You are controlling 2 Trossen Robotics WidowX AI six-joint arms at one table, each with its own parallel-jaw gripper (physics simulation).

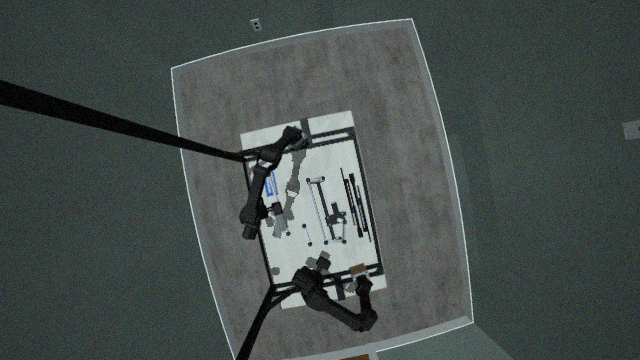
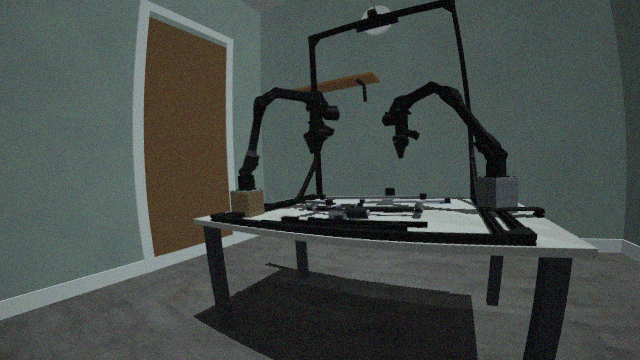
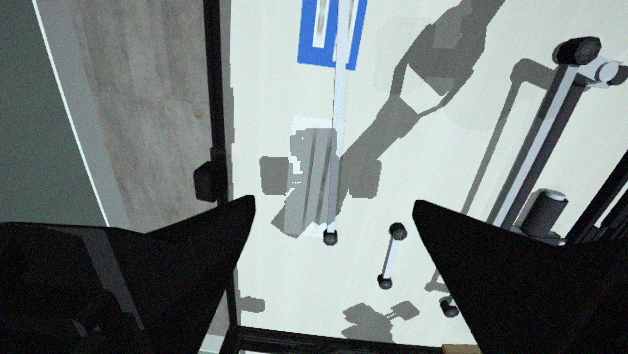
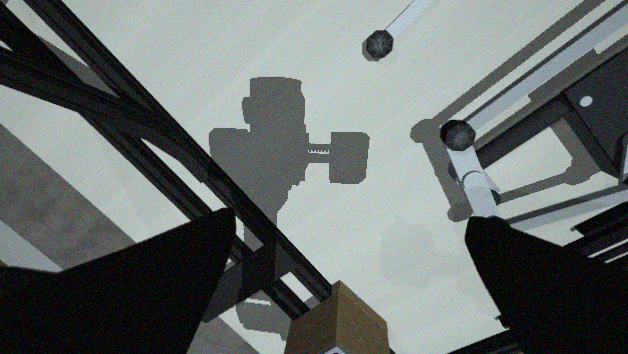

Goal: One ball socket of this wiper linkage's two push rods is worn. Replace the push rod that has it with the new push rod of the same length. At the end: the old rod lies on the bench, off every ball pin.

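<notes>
The linkage's long push rod [image 1: 317, 212] [image 3: 530, 145] [image 4: 530, 75] runs between two cranks. Its short push rod [image 1: 344, 231] [image 4: 575, 204] runs between the lower crank and the motor side. A long loose rod [image 1: 288, 233] [image 3: 340, 100] lies at the left beside the blue card. A short loose rod [image 1: 307, 235] [image 3: 391, 257] [image 4: 407, 17] lies between it and the linkage. My left gripper [image 2: 400, 156] [image 3: 334, 205] is open and empty, high above the long loose rod's lower part. My right gripper [image 2: 314, 151] [image 4: 349, 223] is open and empty, high above the table's edge rail. Socket wear cannot be made out.
The blue card [image 1: 270, 185] [image 3: 307, 56] lies near the left edge. The motor [image 1: 335, 207] [image 3: 544, 212] stands beside the long push rod. Several black bars [image 1: 356, 205] lie along the right side. A wooden block [image 1: 358, 270] [image 2: 247, 202] [image 4: 312, 327] is under the right arm's base. Black rails border the table.
</notes>
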